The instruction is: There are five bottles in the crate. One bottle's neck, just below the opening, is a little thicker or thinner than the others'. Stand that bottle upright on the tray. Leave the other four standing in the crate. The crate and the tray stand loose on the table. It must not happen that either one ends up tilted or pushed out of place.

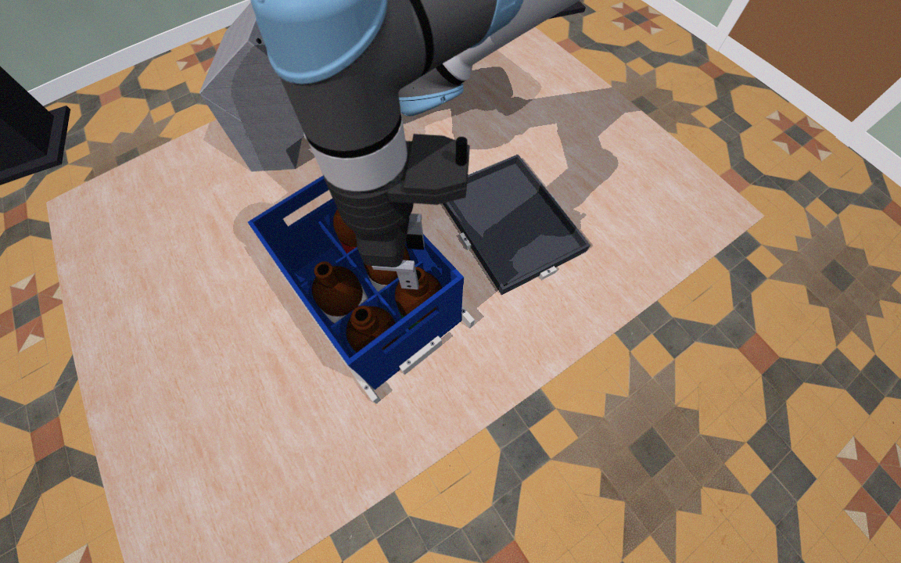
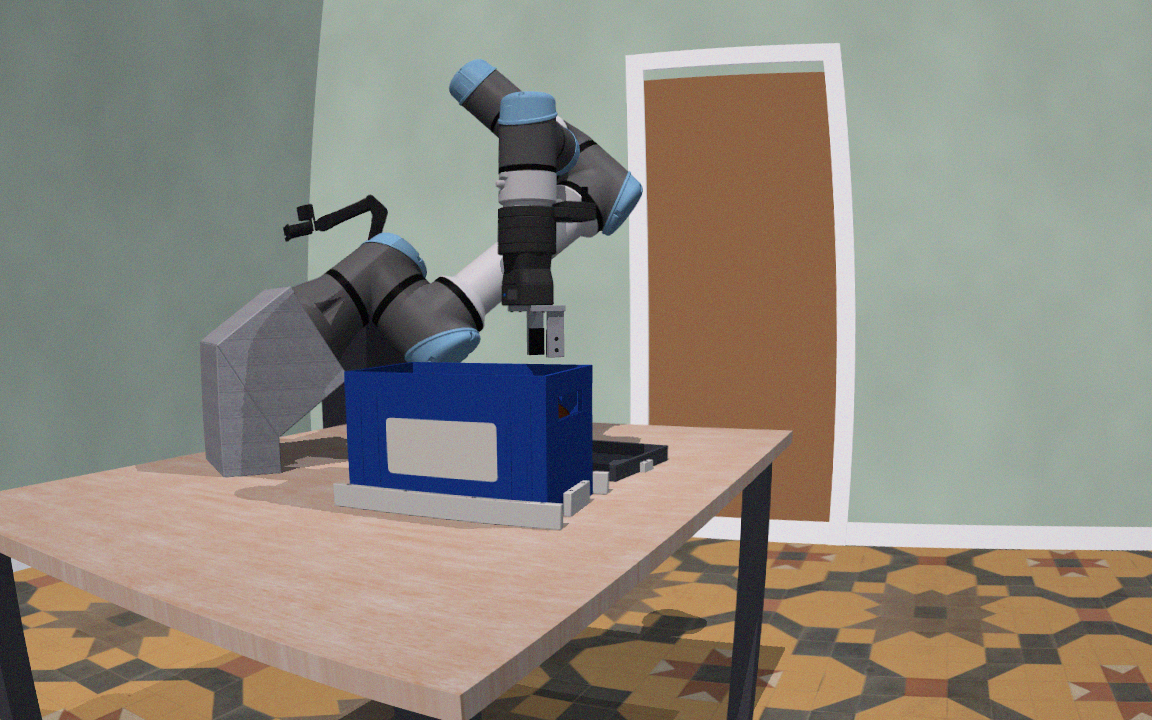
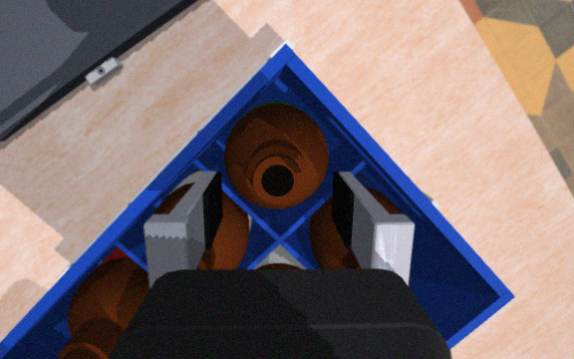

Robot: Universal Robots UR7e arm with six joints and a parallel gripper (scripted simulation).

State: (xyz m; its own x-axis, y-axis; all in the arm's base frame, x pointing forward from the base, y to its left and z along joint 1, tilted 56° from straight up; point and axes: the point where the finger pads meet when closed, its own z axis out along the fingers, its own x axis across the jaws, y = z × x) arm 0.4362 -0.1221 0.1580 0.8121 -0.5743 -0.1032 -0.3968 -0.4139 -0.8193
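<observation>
Now: the blue crate 120 mm below my hand, 70 mm to the right of it and 70 mm behind it. From my hand the other things lie so: glass bottle 160 mm behind, 120 mm below, 60 mm to the right; dark tray 220 mm to the left, 190 mm below, 120 mm behind.
</observation>
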